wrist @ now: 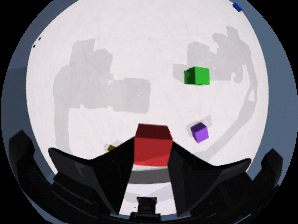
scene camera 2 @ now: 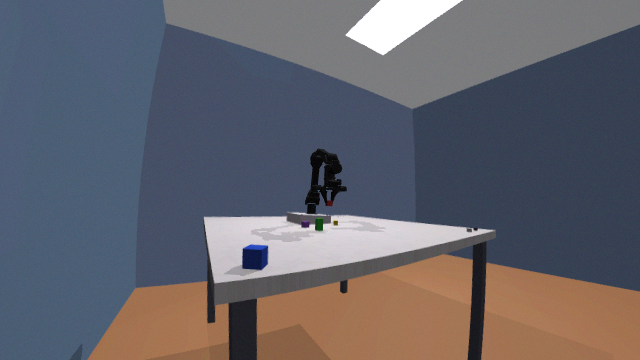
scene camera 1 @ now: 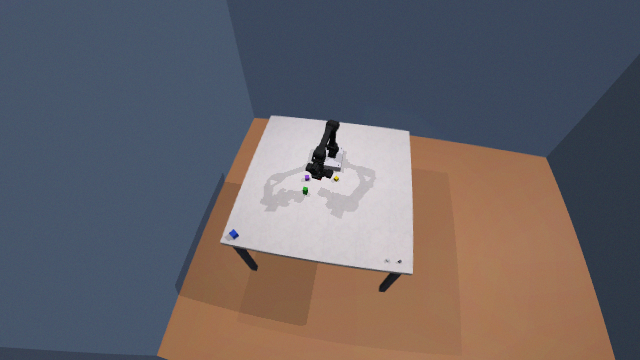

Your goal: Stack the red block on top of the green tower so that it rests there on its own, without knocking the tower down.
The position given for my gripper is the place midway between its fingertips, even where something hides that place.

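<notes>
Gripper (wrist: 151, 142) holding red block (wrist: 152, 143).
</notes>
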